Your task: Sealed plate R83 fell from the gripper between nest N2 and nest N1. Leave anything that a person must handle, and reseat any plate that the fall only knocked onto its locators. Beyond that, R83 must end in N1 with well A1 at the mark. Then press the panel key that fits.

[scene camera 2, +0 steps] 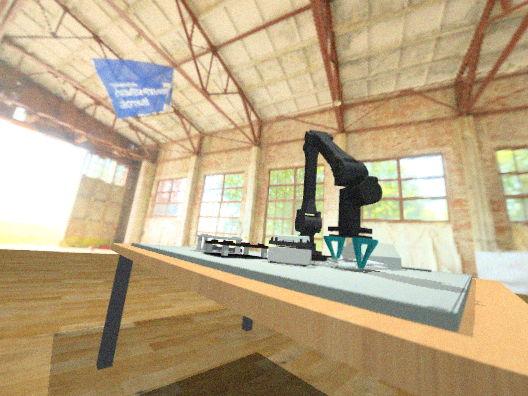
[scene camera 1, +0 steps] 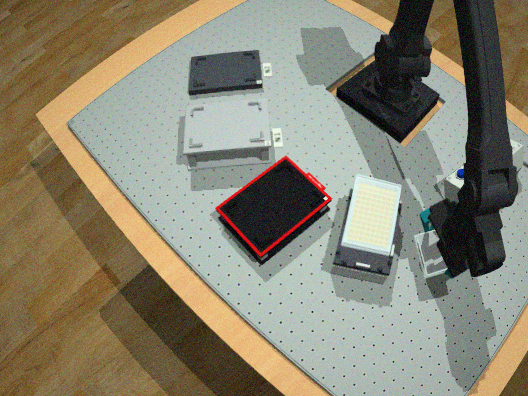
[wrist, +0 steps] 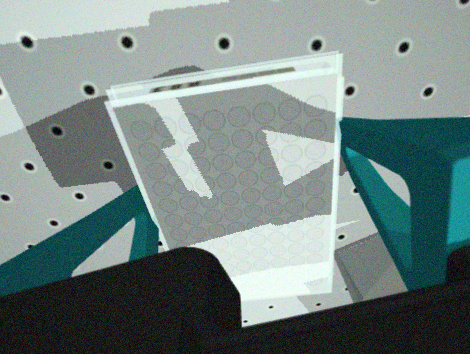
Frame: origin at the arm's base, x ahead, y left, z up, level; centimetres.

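Where they show: gripper, fingertip midpoint: [scene camera 2: 347,265] [scene camera 1: 437,252] [wrist: 237,164]; arm's base, link origin: [scene camera 1: 391,94].
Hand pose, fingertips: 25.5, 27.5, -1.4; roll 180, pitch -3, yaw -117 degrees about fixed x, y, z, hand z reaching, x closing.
Note:
Each offset is from my fingertips to the top centre of the thing, as dx, dy, dz.
My gripper [scene camera 1: 437,247] [scene camera 2: 350,248] [wrist: 237,164] is shut on a clear sealed well plate {-1.7, +1.4, +1.8} [scene camera 1: 427,259] [wrist: 240,168], its teal fingers on the plate's two long sides. It holds the plate flat and very low over the perforated board at the right edge of scene camera 1; I cannot tell whether the plate touches the board. The plate's label is blurred. The light grey nest N1 {+6.6, -46.6, +5.8} [scene camera 1: 227,126] and the dark nest N2 {-7.4, -61.2, +1.5} [scene camera 1: 225,71] both stand bare at the back left, far from the gripper.
A black tray with a red border {+13.0, -29.2, +3.8} [scene camera 1: 273,206] lies skewed in the middle. A white plate with cream wells {+5.1, -14.0, +7.4} [scene camera 1: 372,218] sits on a dark nest left of the gripper. The arm's base [scene camera 1: 388,96] stands behind. A panel with a blue key {-21.0, +0.4, +7.6} [scene camera 1: 459,173] is at the right edge.

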